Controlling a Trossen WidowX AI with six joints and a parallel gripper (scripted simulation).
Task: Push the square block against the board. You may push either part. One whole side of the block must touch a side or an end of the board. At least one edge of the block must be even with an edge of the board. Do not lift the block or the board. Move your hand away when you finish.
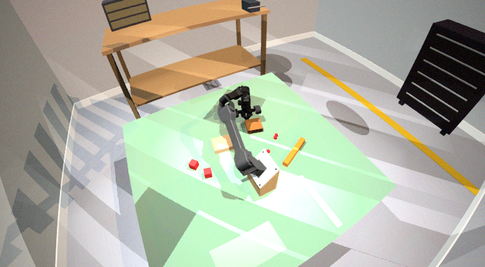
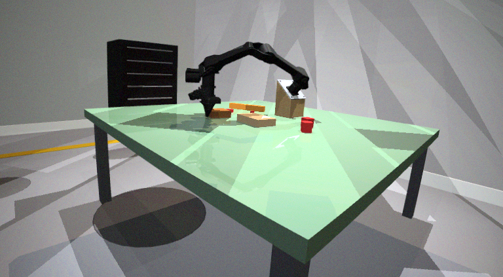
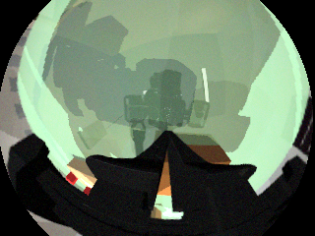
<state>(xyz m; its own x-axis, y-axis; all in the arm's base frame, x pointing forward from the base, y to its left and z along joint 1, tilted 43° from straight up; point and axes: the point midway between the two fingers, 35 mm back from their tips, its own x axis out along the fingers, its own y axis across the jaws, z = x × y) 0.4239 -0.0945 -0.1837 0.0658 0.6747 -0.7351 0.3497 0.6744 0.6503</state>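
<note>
The orange square block is 7 cm behind my gripper tip, 1 cm to the right of it and 1 cm above it. From my gripper tip the other things lie so: long bar (38 cm behind, 9 cm to the right, 1 cm above); then tan board (21 cm to the left, 10 cm behind, 1 cm above).
</note>
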